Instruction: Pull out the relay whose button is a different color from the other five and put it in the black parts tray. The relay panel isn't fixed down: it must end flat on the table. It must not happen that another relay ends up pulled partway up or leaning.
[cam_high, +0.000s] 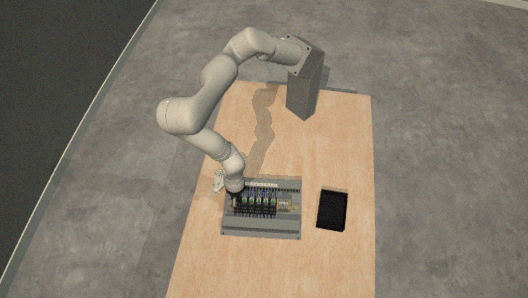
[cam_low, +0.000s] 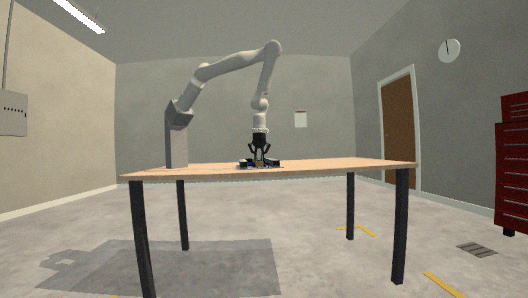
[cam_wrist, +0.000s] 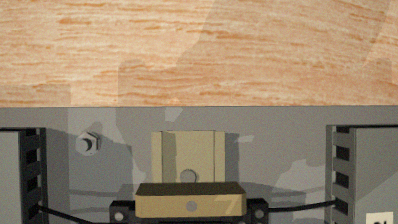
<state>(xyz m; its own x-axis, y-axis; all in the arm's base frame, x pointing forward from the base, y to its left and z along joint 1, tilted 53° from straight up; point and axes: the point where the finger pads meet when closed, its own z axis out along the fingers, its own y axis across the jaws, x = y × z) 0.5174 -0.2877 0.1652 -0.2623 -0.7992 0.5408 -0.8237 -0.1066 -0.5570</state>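
My gripper is now 10 mm above the relay. Round my hand: grey relay panel 100 mm to the left, 30 mm below, 30 mm ahead; then black parts tray 360 mm to the left, 120 mm ahead, 40 mm below.
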